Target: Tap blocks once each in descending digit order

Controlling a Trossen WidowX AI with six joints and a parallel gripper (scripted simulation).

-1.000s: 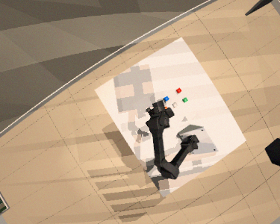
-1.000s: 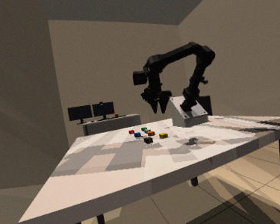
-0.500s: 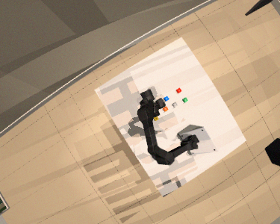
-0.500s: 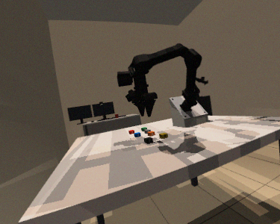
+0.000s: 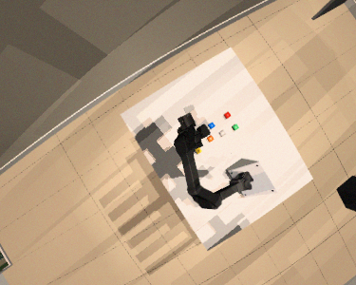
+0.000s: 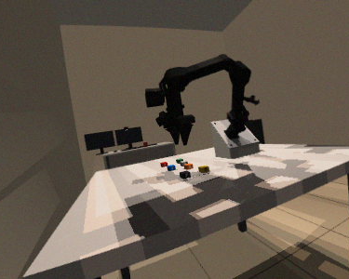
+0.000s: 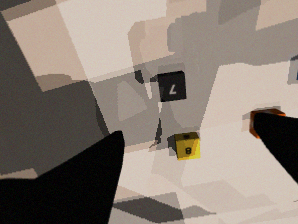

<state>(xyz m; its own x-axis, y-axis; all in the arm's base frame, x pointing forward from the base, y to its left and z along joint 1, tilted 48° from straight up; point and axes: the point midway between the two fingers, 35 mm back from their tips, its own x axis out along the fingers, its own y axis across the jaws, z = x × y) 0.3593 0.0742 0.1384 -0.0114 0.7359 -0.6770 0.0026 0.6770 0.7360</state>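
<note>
My gripper tip is 120 mm to the left of the orange block, 110 mm above it and 70 mm past it. Also, from my gripper tip: yellow block 110 mm below, 90 mm behind, 10 mm to the right; black block 110 mm below; blue block 180 mm to the right, 110 mm below.
</note>
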